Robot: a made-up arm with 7 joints.
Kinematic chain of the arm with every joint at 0, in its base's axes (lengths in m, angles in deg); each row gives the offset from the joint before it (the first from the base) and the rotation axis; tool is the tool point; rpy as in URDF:
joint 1: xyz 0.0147 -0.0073 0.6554 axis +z
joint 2: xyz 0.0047 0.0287 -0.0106 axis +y
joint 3: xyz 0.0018 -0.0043 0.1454 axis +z
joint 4: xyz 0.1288 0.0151 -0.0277 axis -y
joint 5: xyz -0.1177 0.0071 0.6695 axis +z
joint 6: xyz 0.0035 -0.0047 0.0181 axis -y
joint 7: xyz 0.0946 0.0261 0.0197 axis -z
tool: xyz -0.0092 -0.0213 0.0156 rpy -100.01 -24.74 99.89
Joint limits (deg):
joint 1: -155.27..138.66
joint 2: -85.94..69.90
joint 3: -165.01..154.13
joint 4: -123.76..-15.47
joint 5: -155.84..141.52
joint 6: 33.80..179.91
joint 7: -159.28..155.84
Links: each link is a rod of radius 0.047 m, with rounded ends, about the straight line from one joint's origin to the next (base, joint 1, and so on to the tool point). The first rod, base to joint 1, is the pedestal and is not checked.
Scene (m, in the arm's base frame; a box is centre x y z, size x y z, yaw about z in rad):
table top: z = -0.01
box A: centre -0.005 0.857 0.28 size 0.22 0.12 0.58 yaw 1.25
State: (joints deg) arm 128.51 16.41 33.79 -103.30 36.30 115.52 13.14
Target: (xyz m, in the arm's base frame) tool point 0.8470 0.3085 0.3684
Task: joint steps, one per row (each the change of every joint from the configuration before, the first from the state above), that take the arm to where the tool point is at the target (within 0.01 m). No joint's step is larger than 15 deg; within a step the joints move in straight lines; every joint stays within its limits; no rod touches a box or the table.
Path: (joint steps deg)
1: -9.03 -3.31 -12.80 3.43 -6.04 0.84 -3.02
2: -9.03 -3.31 -12.81 3.42 -6.04 0.84 -3.01
3: -9.03 -3.31 -12.80 3.43 -6.05 0.84 -3.02
4: -9.03 -3.31 -12.80 3.42 -6.04 0.84 -3.01
5: -9.03 -3.31 -12.81 3.43 -6.04 0.83 -3.02
6: -9.03 -3.31 -12.80 3.43 -6.04 0.84 -3.01
7: -9.33 14.15 5.33 -2.04 11.76 -7.14 1.79
8: -9.33 14.15 5.33 -2.03 11.76 -7.14 1.80
9: -9.33 14.15 5.33 -2.03 11.76 -7.15 1.79

